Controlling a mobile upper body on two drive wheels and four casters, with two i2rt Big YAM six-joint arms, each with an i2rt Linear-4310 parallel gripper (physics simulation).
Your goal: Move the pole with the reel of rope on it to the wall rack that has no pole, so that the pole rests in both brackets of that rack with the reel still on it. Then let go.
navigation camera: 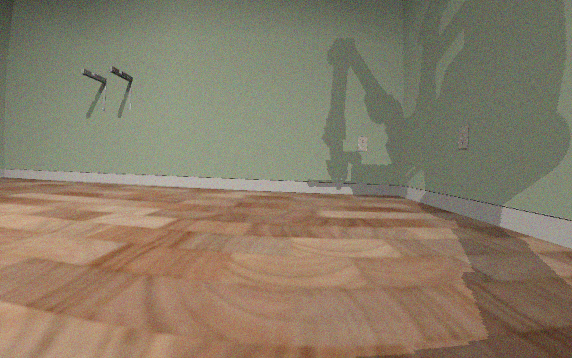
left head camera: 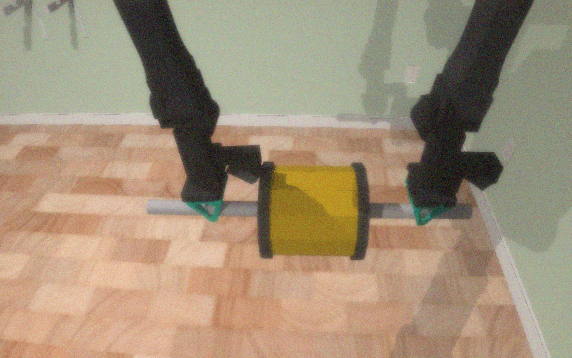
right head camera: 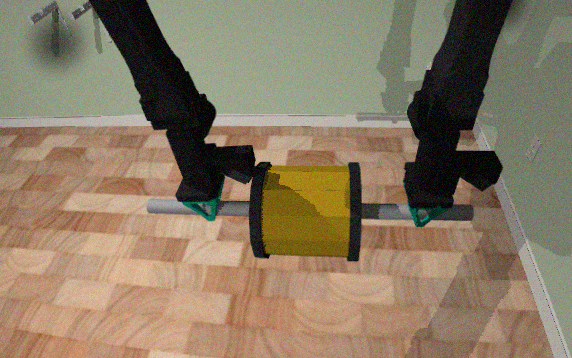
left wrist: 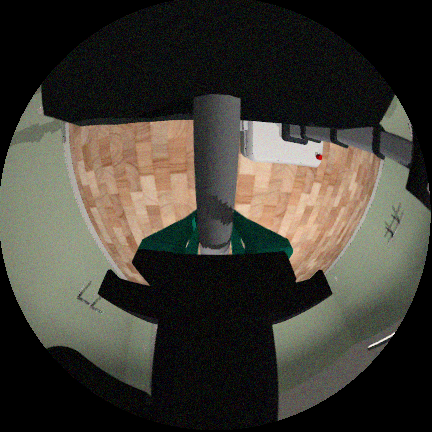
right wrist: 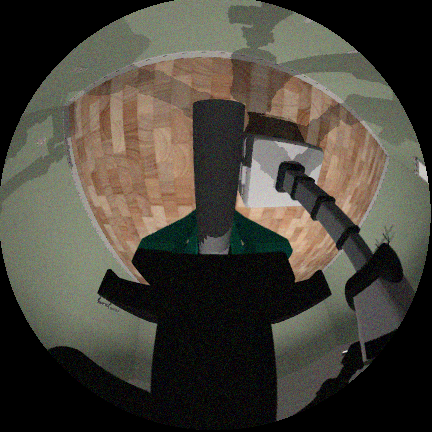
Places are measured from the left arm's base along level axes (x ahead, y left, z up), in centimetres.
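Where they show: left gripper, fingertip midpoint: [left head camera: 215, 215] [right head camera: 213, 214] [left wrist: 214, 213]; right gripper, fingertip midpoint: [left head camera: 418, 218] [right head camera: 417, 220] [right wrist: 214, 212].
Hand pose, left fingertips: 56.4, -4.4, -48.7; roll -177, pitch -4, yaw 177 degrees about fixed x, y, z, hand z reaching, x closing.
Observation:
Each offset is from my left fingertips to the top centre of the thing, as dx, dy, dz. "pt": to the spot under its first point.
A grey pole [left head camera: 240, 208] [right head camera: 235, 208] [left wrist: 216, 160] [right wrist: 217, 165] hangs level above the floor, with a yellow reel {-0.9, -19.0, +10.8} [left head camera: 315, 215] [right head camera: 306, 215] with black flanges around its middle part. My left gripper [left head camera: 205, 209] [right head camera: 202, 207] is shut on the pole left of the reel. My right gripper [left head camera: 426, 212] [right head camera: 424, 214] is shut on it right of the reel. A wall rack's left bracket {pt +150.8, +130.5, -3.9} [left head camera: 15, 7] [right head camera: 44, 12] [navigation camera: 95, 76] and right bracket {pt +149.2, +103.6, -3.9} [navigation camera: 121, 74] are far off at the left, without a pole. The left wrist view shows brackets [left wrist: 90, 297] at left and others [left wrist: 393, 223] at right.
A green wall [navigation camera: 240, 100] with a white baseboard [navigation camera: 280, 185] runs across the back and meets a side wall [left head camera: 540, 210] [navigation camera: 540, 165] close at the right. Two outlets {+148.8, -89.0, -46.6} [navigation camera: 362, 143] {+78.3, -117.1, -46.6} [navigation camera: 463, 137] are on the walls. My white base [left wrist: 270, 145] [right wrist: 265, 192] shows in both wrist views.

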